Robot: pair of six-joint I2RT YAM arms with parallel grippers.
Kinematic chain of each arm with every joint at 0, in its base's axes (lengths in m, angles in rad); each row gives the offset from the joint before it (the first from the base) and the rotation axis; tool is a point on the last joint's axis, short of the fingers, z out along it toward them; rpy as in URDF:
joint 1: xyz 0 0 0.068 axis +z
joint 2: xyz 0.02 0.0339 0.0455 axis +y
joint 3: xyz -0.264 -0.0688 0 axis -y
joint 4: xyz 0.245 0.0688 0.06 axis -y
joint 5: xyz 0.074 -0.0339 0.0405 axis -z
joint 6: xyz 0.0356 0 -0.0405 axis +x
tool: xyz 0 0 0 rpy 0 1.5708 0
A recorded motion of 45 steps. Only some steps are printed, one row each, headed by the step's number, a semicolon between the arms.
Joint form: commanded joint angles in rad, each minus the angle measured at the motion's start. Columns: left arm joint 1, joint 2, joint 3, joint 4, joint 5, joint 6; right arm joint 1, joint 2, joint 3, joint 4, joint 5, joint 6.
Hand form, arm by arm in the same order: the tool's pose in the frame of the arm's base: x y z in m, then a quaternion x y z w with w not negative. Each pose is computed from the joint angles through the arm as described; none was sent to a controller.
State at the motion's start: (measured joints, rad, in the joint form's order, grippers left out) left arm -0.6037 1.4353 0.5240 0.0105 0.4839 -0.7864; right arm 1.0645 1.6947 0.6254 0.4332 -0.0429 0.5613
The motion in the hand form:
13: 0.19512 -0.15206 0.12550 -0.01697 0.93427 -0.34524 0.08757; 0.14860 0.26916 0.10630 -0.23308 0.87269 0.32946 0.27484
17: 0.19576 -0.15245 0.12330 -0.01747 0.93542 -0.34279 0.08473; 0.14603 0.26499 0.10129 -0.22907 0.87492 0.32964 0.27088
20: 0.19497 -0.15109 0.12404 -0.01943 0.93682 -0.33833 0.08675; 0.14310 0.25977 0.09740 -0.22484 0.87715 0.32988 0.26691
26: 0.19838 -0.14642 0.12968 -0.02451 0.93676 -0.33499 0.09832; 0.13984 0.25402 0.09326 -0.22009 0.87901 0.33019 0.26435
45: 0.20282 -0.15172 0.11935 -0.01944 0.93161 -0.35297 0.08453; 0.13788 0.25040 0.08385 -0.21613 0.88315 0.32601 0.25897
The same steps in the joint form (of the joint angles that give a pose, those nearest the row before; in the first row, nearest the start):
13: 0.0038 0.0397 0.0081 -0.0414 -0.0383 0.0109; -0.0051 0.0517 -0.0205 0.0230 -0.0168 0.0045
17: 0.0039 0.0518 0.0099 -0.0394 -0.0387 0.0122; -0.0045 0.0561 -0.0445 0.0460 -0.0181 0.0152
20: 0.0054 0.0432 0.0080 -0.0502 -0.0482 0.0136; -0.0047 0.0534 -0.0713 0.0648 -0.0198 0.0260
26: 0.0275 0.0216 0.0171 -0.0744 -0.0582 0.0265; -0.0046 0.0511 -0.1015 0.0898 -0.0192 0.0369
45: 0.0253 0.0876 0.0168 -0.0018 -0.0123 0.0186; -0.0045 0.0803 -0.1223 0.1252 -0.0173 0.0462

